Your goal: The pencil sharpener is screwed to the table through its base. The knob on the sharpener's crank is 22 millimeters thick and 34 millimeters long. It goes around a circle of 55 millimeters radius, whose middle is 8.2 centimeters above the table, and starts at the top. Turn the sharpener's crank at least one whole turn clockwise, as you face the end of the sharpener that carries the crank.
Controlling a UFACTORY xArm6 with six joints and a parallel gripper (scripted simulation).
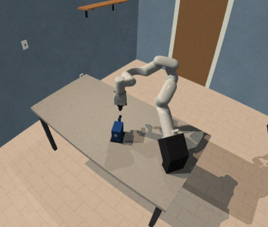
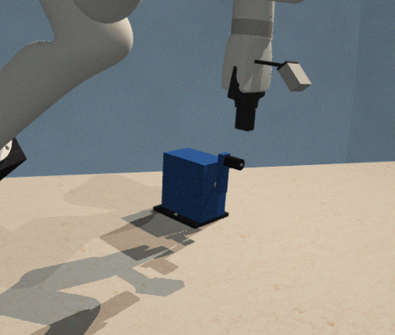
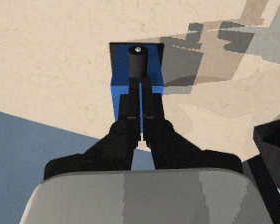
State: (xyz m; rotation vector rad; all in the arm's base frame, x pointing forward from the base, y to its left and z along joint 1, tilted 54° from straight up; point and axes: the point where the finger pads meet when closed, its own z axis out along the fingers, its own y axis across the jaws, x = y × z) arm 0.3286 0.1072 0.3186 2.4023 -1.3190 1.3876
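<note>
Right now the crank is 1 cm behind my hand, 2 cm to the left of it and 9 cm below it.
</note>
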